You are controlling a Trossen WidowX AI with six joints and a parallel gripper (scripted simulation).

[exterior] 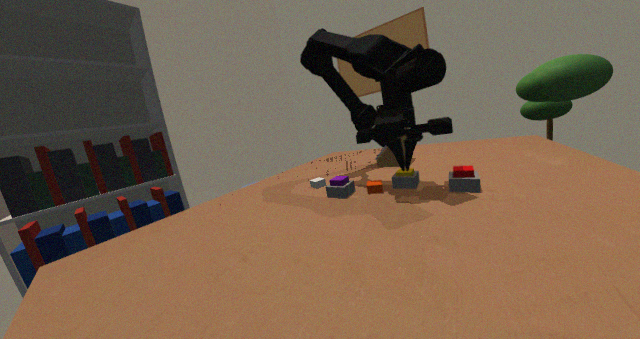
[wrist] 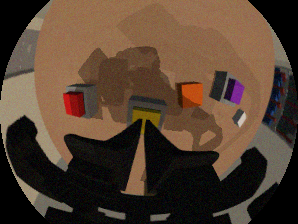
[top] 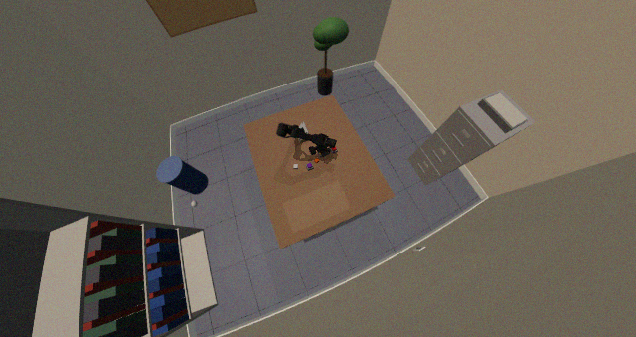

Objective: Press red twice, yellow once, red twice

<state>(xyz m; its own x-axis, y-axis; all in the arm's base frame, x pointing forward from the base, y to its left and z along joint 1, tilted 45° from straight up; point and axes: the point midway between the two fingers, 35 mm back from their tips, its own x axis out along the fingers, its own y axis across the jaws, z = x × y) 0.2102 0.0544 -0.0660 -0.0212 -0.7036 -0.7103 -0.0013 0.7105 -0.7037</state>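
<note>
Right now the yellow button is 10 mm below my gripper tip. From my gripper tip the other things lie so: red button: 110 mm to the left, 10 mm ahead; then orange block: 60 mm to the right, 40 mm ahead, 20 mm below; then purple button: 130 mm to the right, 70 mm ahead.
</note>
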